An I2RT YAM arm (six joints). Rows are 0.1 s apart.
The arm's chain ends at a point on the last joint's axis. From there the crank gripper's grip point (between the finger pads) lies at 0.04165 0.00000 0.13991 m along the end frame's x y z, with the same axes.
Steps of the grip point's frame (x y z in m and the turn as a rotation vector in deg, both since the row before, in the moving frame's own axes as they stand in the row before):
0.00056 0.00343 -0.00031 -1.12 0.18 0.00
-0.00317 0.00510 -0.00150 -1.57 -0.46 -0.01
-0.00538 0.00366 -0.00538 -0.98 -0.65 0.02
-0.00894 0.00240 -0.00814 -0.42 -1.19 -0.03
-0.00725 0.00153 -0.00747 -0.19 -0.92 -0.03
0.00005 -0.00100 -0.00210 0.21 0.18 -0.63
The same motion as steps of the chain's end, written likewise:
0.00012 0.00070 -0.00015 -1.12 0.18 0.00
-0.00205 0.00127 -0.00178 -1.57 -0.46 -0.01
-0.00379 0.00125 -0.00582 -0.98 -0.65 0.02
-0.00603 0.00139 -0.00897 -0.42 -1.19 -0.03
-0.00500 0.00109 -0.00812 -0.19 -0.92 -0.03
-0.00038 -0.00003 -0.00197 0.21 0.18 -0.63

